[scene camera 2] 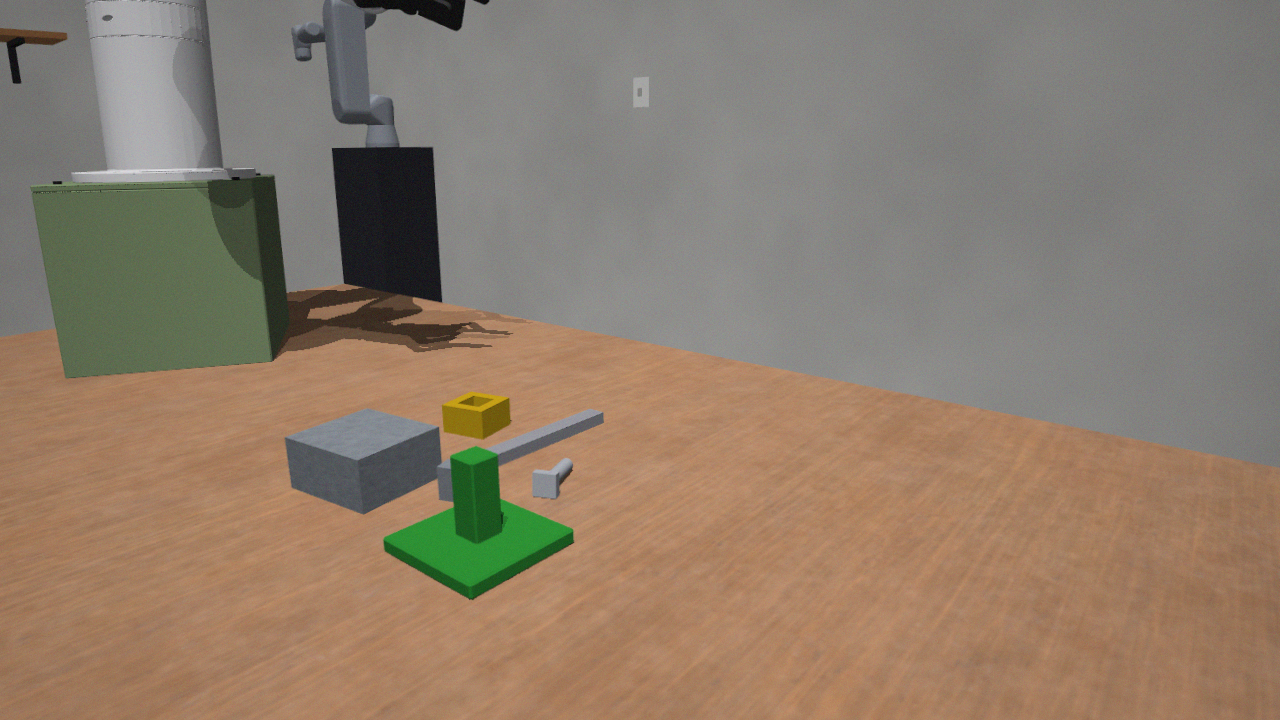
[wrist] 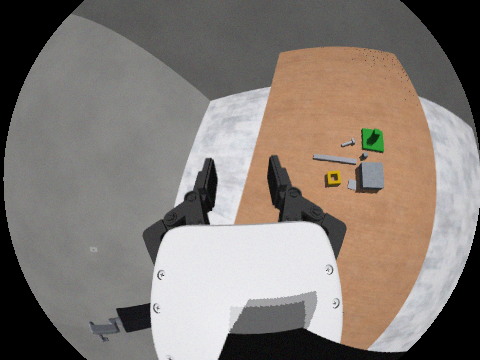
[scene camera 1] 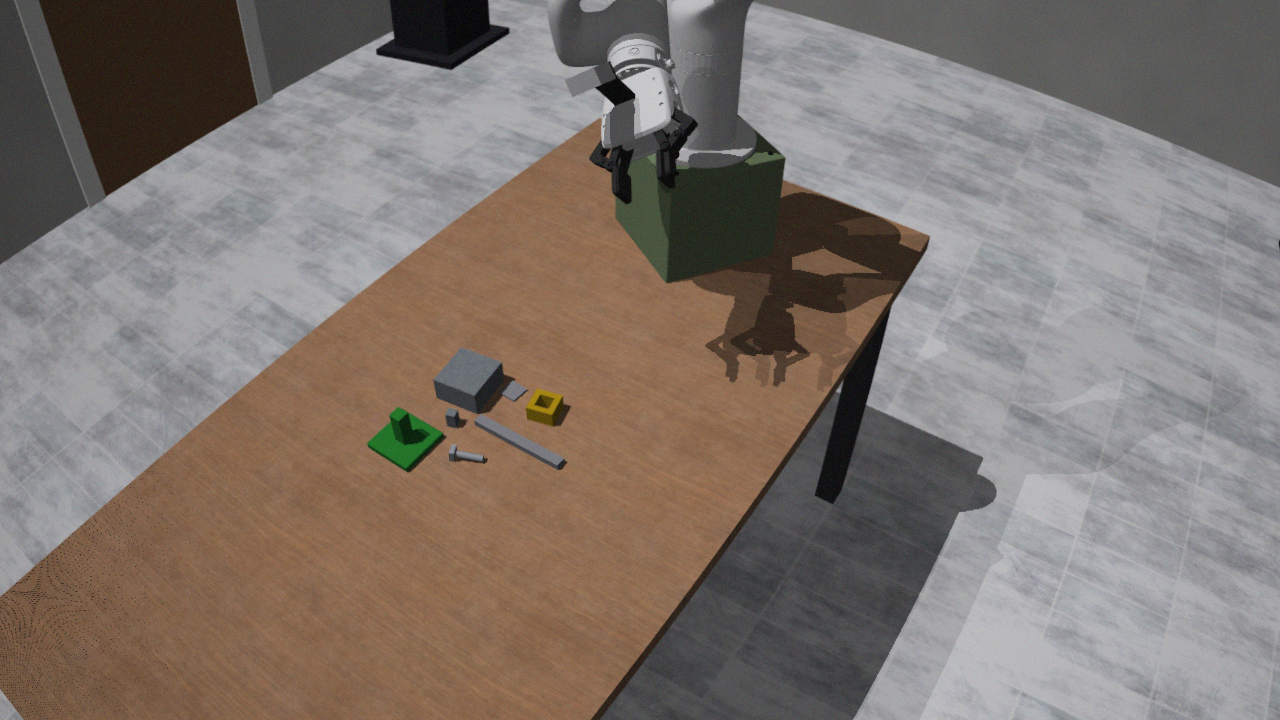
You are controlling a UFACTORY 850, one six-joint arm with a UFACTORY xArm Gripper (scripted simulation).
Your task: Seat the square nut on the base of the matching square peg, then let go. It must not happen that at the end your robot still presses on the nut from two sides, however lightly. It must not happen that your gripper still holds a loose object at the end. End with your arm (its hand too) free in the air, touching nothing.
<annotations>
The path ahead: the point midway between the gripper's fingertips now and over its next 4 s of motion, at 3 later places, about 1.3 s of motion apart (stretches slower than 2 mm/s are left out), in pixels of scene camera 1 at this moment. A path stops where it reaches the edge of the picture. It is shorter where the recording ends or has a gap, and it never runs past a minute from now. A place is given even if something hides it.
My gripper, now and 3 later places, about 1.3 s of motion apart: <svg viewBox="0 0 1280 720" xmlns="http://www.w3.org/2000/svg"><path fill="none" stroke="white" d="M644 191L511 314L543 370L542 377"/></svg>
</annotations>
